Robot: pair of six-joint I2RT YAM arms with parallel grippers.
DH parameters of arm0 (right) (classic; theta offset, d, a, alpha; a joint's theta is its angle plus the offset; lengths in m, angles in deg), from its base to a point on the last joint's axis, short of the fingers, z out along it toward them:
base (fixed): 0 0 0 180
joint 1: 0 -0.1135 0.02 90
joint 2: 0 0 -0.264 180
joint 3: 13.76 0 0.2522 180
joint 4: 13.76 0 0.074 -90
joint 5: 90 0 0 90
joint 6: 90 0.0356 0 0
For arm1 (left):
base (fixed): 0 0 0 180
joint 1: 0 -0.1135 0.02 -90
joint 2: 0 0 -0.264 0
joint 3: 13.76 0 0.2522 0
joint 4: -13.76 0 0.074 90
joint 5: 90 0 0 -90
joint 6: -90 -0.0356 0 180
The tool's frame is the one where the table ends.
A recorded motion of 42 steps. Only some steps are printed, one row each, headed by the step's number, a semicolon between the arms.
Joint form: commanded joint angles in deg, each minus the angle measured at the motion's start. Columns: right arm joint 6, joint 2, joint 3, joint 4, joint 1, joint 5; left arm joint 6, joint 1, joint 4, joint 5, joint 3, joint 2.
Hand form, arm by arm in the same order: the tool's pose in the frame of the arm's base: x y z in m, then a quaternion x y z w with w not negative. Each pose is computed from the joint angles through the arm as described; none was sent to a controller.
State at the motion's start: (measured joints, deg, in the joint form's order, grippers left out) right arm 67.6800 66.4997 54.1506 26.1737 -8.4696 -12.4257; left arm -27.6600 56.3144 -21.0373 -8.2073 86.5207 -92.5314
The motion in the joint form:
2: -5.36 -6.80 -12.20 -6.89 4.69 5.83; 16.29 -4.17 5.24 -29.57 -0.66 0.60
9: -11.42 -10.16 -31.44 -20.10 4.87 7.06; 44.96 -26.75 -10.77 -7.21 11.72 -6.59
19: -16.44 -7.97 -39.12 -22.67 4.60 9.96; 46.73 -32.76 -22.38 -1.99 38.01 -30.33
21: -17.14 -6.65 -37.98 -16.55 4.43 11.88; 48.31 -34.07 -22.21 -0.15 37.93 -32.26
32: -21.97 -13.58 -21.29 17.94 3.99 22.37; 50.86 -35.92 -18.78 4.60 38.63 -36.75
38: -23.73 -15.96 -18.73 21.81 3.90 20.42; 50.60 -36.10 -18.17 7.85 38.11 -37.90
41: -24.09 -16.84 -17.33 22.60 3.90 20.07; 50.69 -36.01 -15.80 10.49 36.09 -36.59
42: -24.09 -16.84 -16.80 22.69 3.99 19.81; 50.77 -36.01 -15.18 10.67 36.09 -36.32
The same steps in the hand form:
2: 0.2249 0.0190 0.2580 0.41452 0.79203 0.28596 0.34509; 0.2465 -0.2816 0.3731 0.25833 0.76188 0.06675 0.59021
9: 0.1945 0.0156 0.1776 0.38323 0.81923 0.24852 0.34675; 0.3516 -0.1886 0.3719 0.02893 0.87148 -0.08098 0.48283
19: 0.1754 0.0134 0.1334 0.36646 0.85502 0.18724 0.31557; 0.4496 -0.1891 0.3298 -0.00073 0.90976 -0.07241 0.40876
21: 0.1710 0.0124 0.1281 0.37330 0.87266 0.14835 0.27768; 0.4602 -0.1826 0.3135 -0.01596 0.91696 -0.08136 0.39027
32: 0.1590 0.0063 0.1983 0.36002 0.90204 0.01792 0.23745; 0.4832 -0.1772 0.2840 -0.03483 0.91929 -0.11827 0.37376
38: 0.1537 0.0073 0.2139 0.34216 0.90802 0.03352 0.23937; 0.4866 -0.1789 0.2719 -0.02317 0.92361 -0.13803 0.35686
41: 0.1531 0.0075 0.2226 0.33847 0.90632 0.04082 0.24973; 0.4839 -0.1805 0.2749 -0.01395 0.91801 -0.16316 0.36116
42: 0.1538 0.0075 0.2254 0.33861 0.90540 0.04421 0.25227; 0.4839 -0.1807 0.2781 -0.01374 0.91489 -0.16732 0.36714

